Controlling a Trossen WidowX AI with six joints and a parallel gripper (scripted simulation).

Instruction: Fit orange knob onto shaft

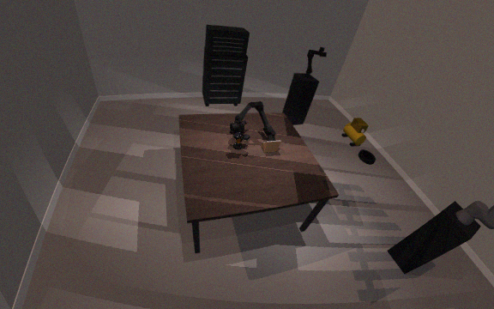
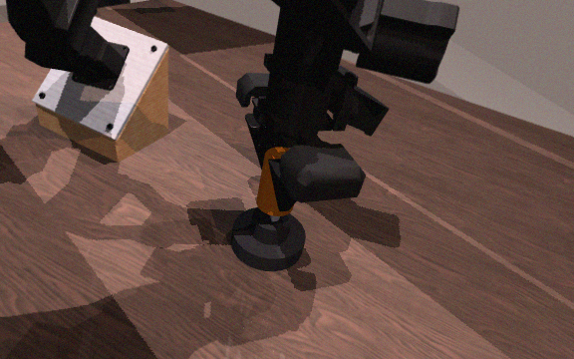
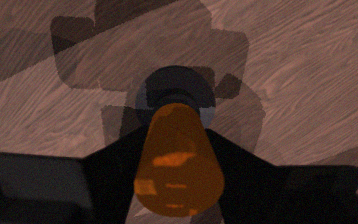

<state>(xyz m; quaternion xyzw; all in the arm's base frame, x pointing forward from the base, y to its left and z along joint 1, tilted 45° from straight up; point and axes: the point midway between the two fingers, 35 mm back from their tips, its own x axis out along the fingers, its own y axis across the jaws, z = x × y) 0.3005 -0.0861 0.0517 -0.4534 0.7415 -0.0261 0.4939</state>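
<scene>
Now: the orange knob 3 cm above my gripper tip. Also, from my gripper tip: round dark pedestal (4 cm below).
</scene>
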